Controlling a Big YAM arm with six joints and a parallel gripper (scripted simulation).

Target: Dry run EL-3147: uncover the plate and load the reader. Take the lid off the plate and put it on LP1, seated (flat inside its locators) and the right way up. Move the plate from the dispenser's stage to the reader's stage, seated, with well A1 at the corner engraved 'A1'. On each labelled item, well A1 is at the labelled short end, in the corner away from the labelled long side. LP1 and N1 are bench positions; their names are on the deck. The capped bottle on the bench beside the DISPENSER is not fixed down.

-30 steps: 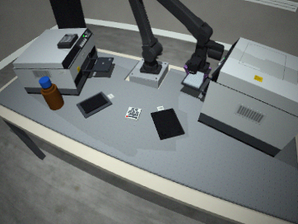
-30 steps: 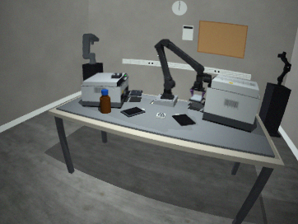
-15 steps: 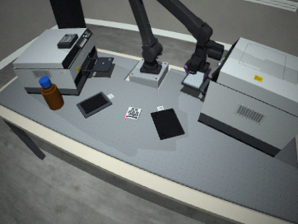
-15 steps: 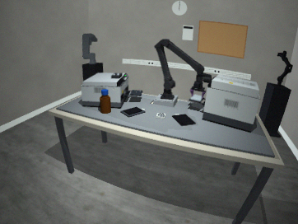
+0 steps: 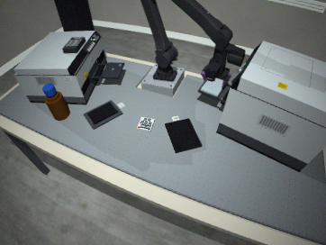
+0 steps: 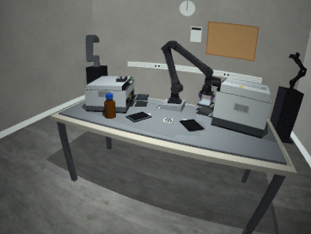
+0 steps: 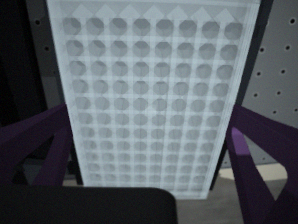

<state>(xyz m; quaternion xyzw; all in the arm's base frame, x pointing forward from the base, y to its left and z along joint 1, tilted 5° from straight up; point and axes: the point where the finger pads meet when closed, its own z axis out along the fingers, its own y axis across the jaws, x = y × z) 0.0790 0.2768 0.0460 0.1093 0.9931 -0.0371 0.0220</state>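
Right now the white multi-well plate is right at my hand. From my hand the other things lie so: label 430 mm to the right, 160 mm ahead, 110 mm below; then N1 pad 260 mm ahead, 110 mm below, 90 mm to the right; then lidded plate 490 mm to the right, 250 mm ahead, 100 mm below.
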